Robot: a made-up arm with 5 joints.
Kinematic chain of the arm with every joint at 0, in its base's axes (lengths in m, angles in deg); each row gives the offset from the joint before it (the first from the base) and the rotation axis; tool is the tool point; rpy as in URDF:
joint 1: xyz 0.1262 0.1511 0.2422 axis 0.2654 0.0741 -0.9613
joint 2: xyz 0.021 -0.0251 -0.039 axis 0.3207 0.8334 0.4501
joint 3: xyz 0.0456 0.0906 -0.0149 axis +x
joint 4: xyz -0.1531 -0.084 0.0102 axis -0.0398 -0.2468 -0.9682
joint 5: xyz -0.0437 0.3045 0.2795 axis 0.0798 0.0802 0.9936
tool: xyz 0.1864 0.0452 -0.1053 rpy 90 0 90
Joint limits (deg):
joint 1: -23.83..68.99
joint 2: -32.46..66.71
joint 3: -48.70..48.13
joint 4: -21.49..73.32
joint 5: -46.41..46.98
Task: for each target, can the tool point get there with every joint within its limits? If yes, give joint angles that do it. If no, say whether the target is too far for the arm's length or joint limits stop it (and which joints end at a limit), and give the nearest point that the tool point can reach.
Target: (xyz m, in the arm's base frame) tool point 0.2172 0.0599 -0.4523
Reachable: no: joint limits stop it (at a limit: joint 1, joint 2, joint 3, joint 4) | nearest point 0.2389 -0.0246 -0.0221 | short by 0.439 m
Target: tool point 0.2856 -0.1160 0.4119
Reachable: yes | joints 57.59 -7.87 28.43 62.29 29.11
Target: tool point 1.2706 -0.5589 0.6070
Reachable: no: too far | nearest point 0.5024 -0.0759 0.3340 | short by 0.948 m
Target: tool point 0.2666 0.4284 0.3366
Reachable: yes | joints 10.89 47.69 -25.76 18.81 -13.72
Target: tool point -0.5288 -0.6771 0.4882
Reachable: no: too far | nearest point 0.0348 -0.1319 0.3587 | short by 0.795 m
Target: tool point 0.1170 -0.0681 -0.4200
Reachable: no: joint limits stop it (at a limit: joint 1, joint 2, joint 3, joint 4) | nearest point 0.2174 -0.0190 -0.0187 | short by 0.417 m
